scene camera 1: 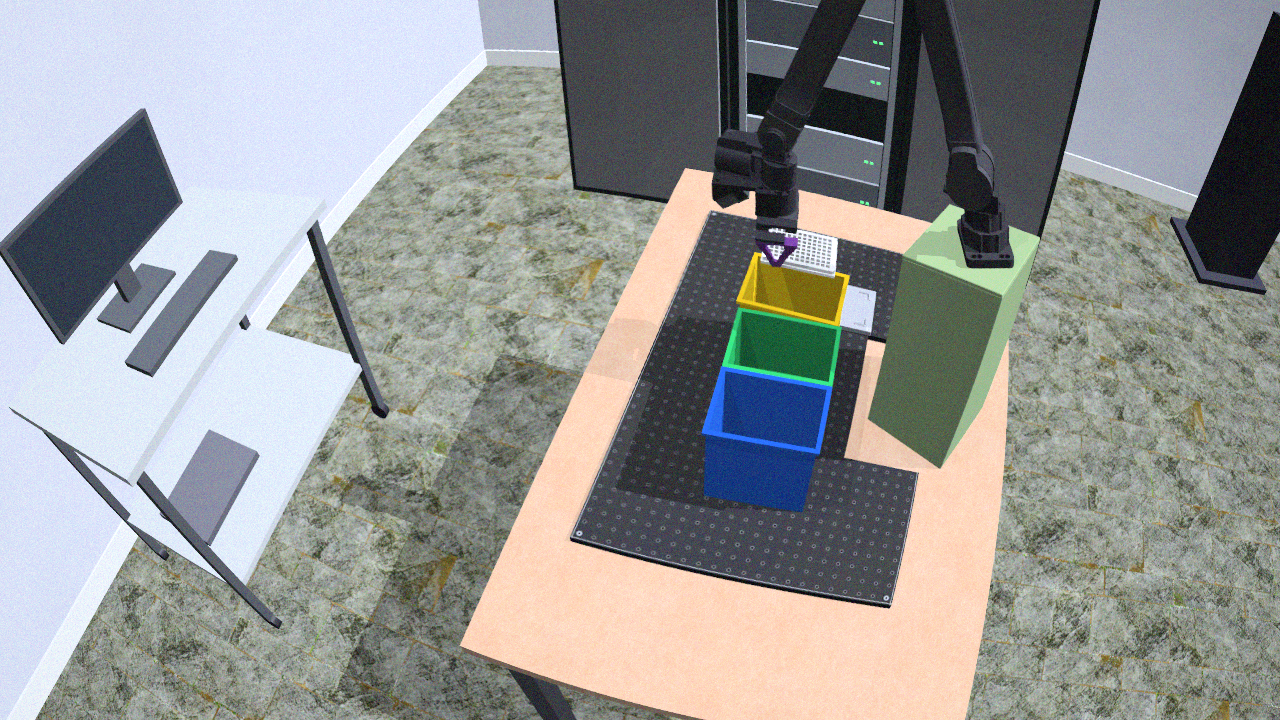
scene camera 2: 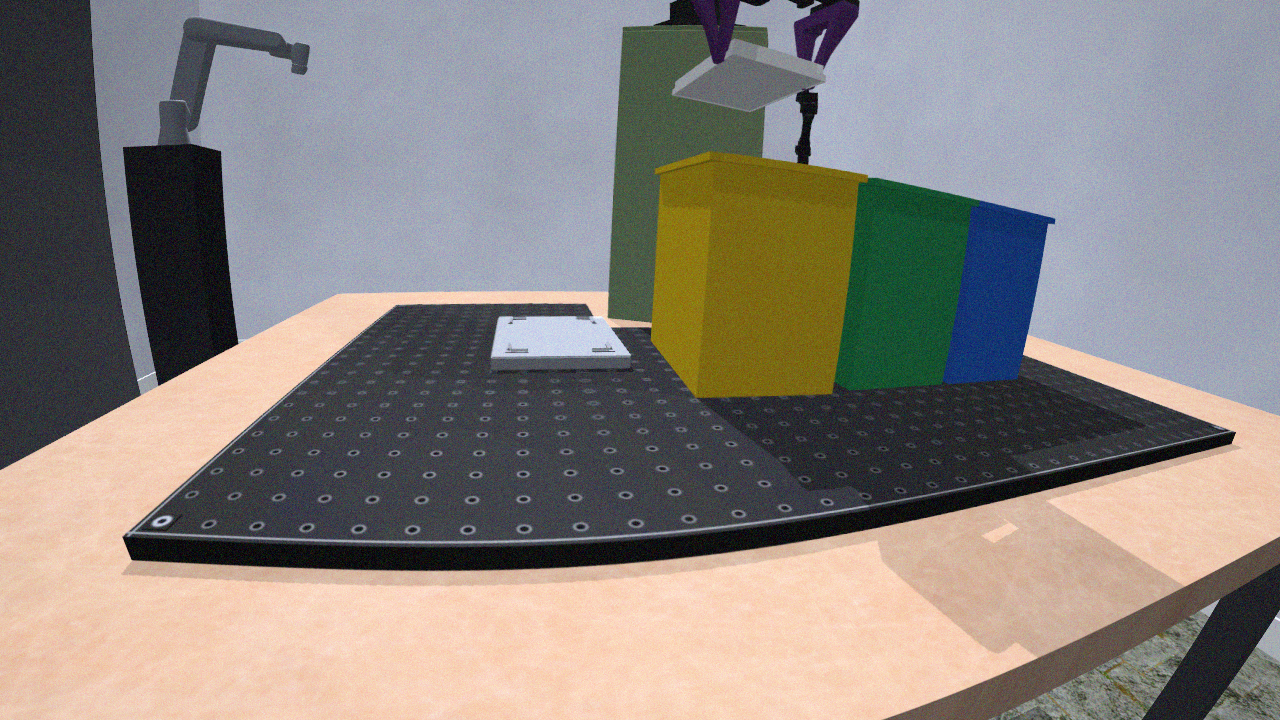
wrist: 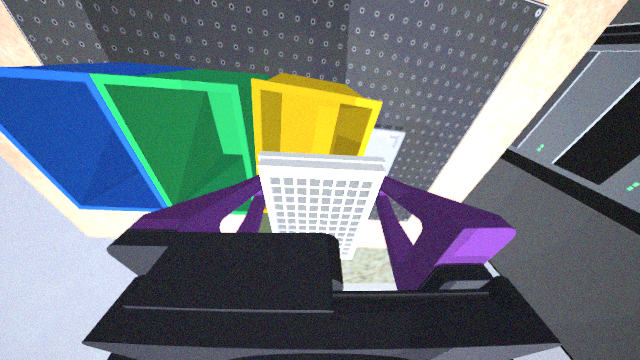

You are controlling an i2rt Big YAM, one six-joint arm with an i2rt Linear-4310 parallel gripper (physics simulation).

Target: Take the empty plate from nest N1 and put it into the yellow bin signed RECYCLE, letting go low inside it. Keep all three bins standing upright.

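Frame: origin at the arm's base, x ahead, y left, z up, level; centimetres.
Seen in the pictures: gripper, between the fingertips: [scene camera 1: 777, 248] [scene camera 2: 765, 76] [wrist: 320, 180]; arm's base, origin of its link: [scene camera 1: 985, 246] [scene camera 2: 699, 35].
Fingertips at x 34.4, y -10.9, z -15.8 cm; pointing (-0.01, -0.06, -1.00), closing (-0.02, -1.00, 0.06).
Observation:
Offsets run from my fingertips to a thing's top centre. Level surfaces: height alone.
The white plate @(dy +0.3, dx -4.0, dz +1.8 cm) [scene camera 1: 812, 252] [scene camera 2: 747, 78] [wrist: 320, 200] with a grid of wells is between the purple fingers of my gripper [scene camera 2: 771, 59] [wrist: 320, 180], which is shut on its two sides. The plate is held above the rim height of the yellow bin @(dy +1.2, dx -3.6, dz -7.6 cm) [scene camera 1: 794, 291] [scene camera 2: 769, 277] [wrist: 300, 120], tilted in scene camera 2. In the wrist view it covers the near part of the bin's opening. The yellow bin stands upright. The white nest @(dy -13.4, dx -13.1, dz -24.1 cm) [scene camera 1: 861, 308] [scene camera 2: 559, 337] [wrist: 392, 142] beside it holds no plate. The RECYCLE sign and the N1 label do not show.
The green bin @(dy +14.8, dx -2.2, dz -7.6 cm) [scene camera 1: 783, 349] [scene camera 2: 908, 286] [wrist: 165, 130] and blue bin @(dy +27.8, dx -0.7, dz -7.6 cm) [scene camera 1: 760, 465] [scene camera 2: 998, 295] [wrist: 55, 135] stand upright in a row with the yellow one on the black perforated board @(dz -25.6 cm) [scene camera 1: 742, 546] [scene camera 2: 429, 447]. A tall green pedestal [scene camera 1: 935, 358] [scene camera 2: 689, 134] carries the arm's base.

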